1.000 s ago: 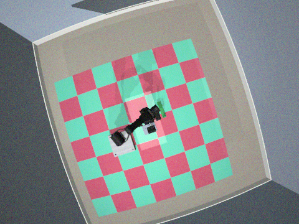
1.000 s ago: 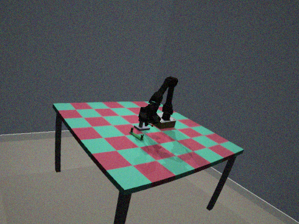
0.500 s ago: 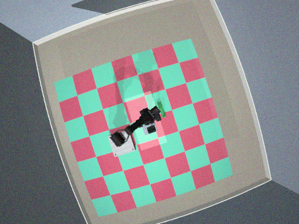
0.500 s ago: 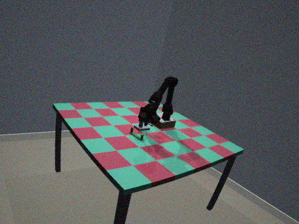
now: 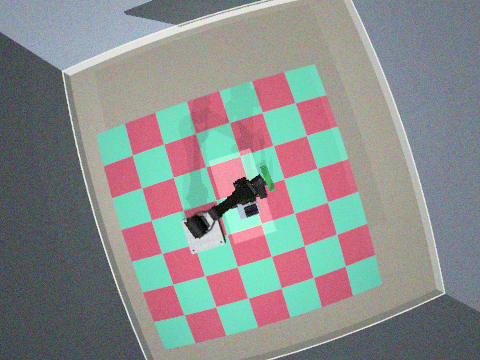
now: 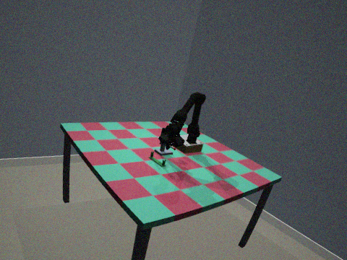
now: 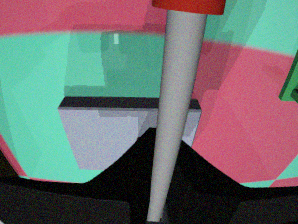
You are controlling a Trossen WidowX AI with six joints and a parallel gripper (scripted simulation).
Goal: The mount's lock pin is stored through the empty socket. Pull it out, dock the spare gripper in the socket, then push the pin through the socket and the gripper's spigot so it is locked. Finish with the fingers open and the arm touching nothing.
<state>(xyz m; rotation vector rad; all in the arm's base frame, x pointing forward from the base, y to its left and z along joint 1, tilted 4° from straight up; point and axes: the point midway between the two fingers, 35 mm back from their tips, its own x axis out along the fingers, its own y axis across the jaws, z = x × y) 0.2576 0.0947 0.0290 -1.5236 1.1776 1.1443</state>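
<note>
The mount lies 50 mm to the right of my gripper tip. Round my gripper tip: spare gripper 50 mm to the right, 80 mm above; then cradle 110 mm ahead, 90 mm to the left, 20 mm below.
</note>
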